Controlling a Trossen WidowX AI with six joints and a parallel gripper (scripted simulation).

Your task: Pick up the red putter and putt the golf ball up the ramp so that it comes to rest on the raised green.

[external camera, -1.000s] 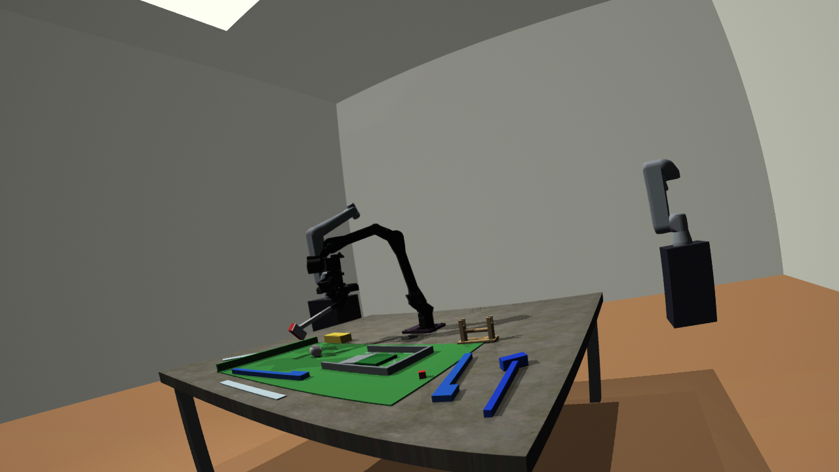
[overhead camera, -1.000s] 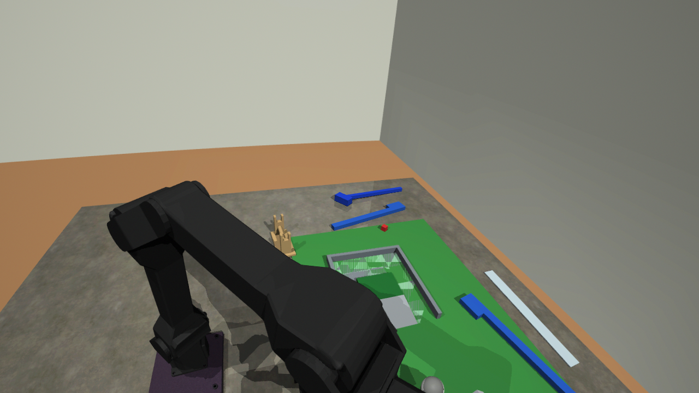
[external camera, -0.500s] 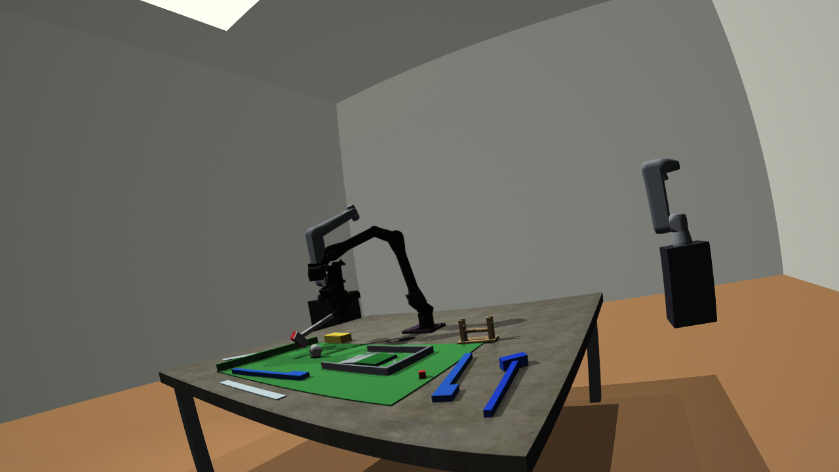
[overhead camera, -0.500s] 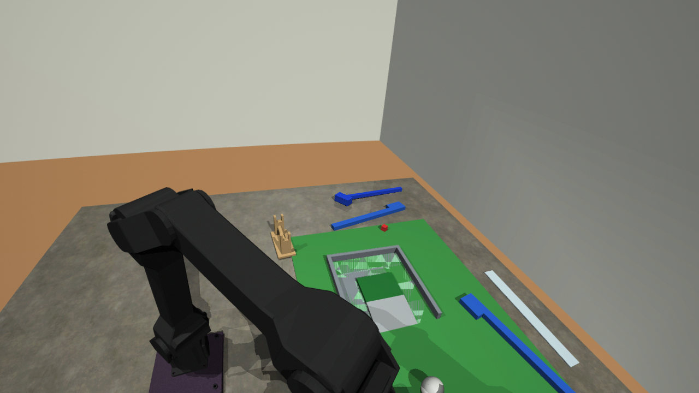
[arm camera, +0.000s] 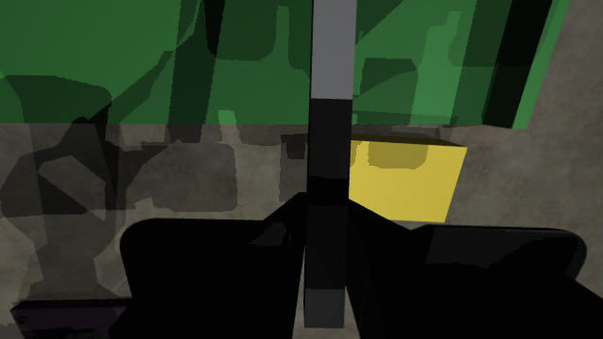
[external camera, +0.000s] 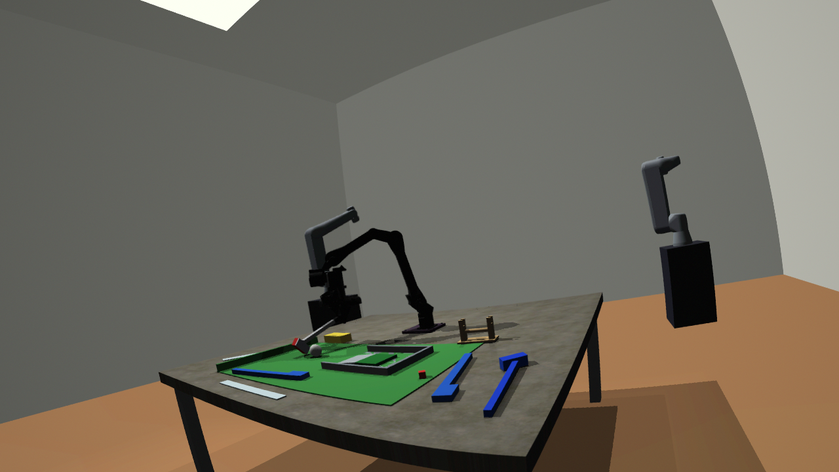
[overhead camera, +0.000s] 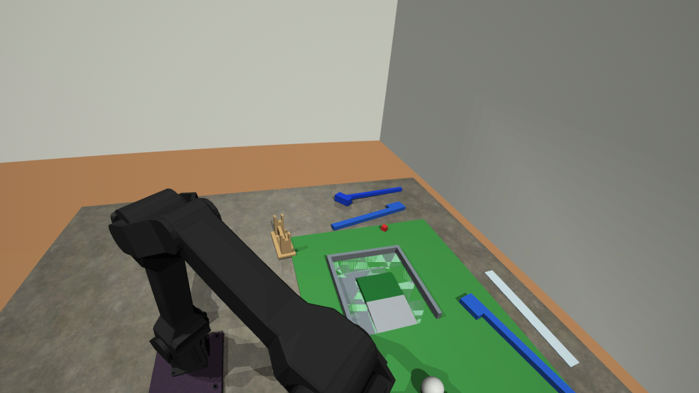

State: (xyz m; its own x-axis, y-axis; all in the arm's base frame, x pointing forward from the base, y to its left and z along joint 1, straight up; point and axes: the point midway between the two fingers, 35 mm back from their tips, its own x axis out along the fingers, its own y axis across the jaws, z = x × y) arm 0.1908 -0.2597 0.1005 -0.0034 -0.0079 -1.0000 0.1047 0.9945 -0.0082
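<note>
My gripper tip is 10 mm past the yellow block, 50 mm to the left of it and 60 mm above it. From my gripper tip the other things lie so: grey-walled frame (250 mm ahead, 330 mm to the left, 70 mm below); then red putter (120 mm ahead, 10 mm to the right); then white golf ball (220 mm ahead, 40 mm to the left, 50 mm below).
</note>
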